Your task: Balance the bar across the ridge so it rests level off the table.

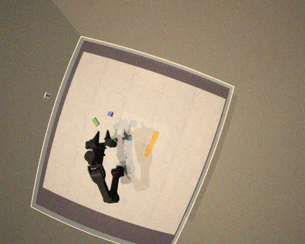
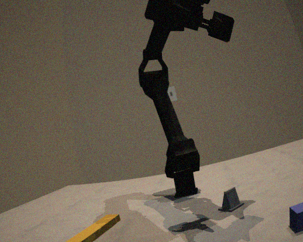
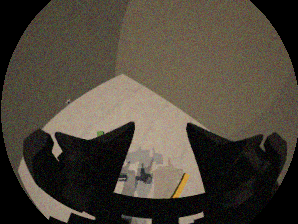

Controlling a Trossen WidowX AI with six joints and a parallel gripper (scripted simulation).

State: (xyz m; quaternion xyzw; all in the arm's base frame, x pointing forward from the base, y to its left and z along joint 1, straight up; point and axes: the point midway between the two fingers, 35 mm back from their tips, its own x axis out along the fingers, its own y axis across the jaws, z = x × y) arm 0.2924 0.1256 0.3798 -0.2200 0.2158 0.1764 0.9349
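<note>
The yellow bar is 3 cm behind my gripper tip, 31 cm to the right of it and 36 cm below it. The rest, counted from my gripper tip: blue cube: 9 cm ahead, 8 cm to the left, 35 cm below; then green block: 1 cm behind, 18 cm to the left, 36 cm below.
</note>
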